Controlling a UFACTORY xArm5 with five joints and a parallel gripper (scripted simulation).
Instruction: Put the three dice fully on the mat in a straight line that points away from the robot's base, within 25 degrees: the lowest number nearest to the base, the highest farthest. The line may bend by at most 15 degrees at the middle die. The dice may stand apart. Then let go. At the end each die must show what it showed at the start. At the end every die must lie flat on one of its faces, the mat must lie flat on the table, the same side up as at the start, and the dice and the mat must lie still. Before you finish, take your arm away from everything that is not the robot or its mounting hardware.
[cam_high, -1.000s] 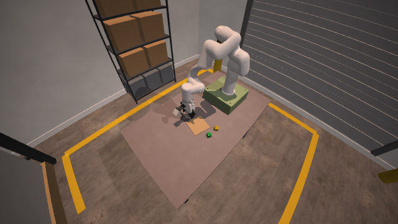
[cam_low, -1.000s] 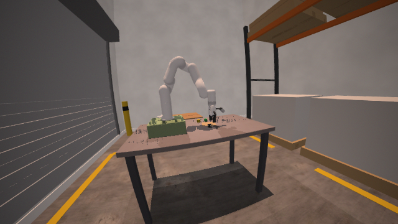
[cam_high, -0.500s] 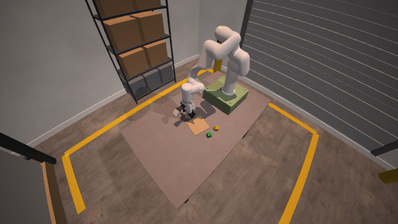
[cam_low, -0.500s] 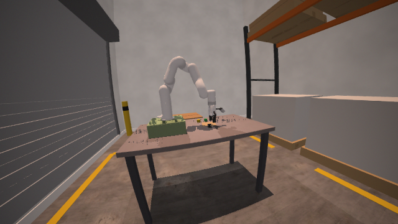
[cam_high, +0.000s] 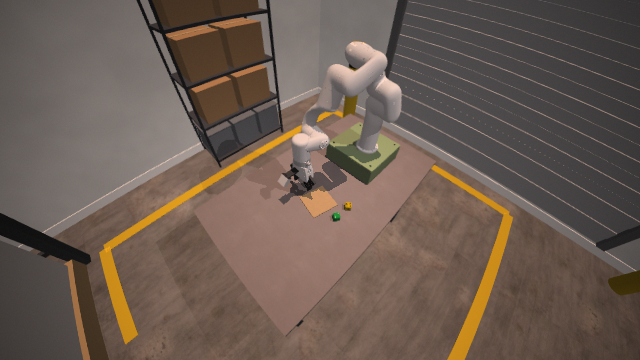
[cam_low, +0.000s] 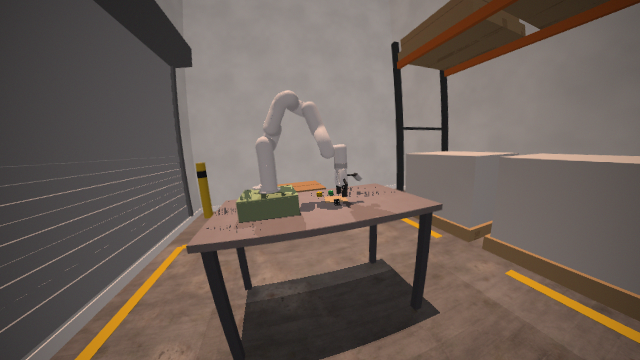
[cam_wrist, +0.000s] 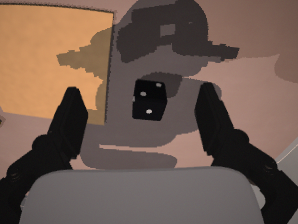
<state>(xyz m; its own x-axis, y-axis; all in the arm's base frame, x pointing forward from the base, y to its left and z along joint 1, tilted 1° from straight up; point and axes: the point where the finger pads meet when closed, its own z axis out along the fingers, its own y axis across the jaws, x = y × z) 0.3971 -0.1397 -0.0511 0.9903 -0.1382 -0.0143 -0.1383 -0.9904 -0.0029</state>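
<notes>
Now: hand 4 cm past the black die and 4 cm above it. From my hand the other things lie so: green die (23 cm to the left, 4 cm below, 4 cm ahead); then orange mat (10 cm to the left, 6 cm below, 1 cm ahead); then yellow die (24 cm to the left, 5 cm behind, 4 cm below).
</notes>
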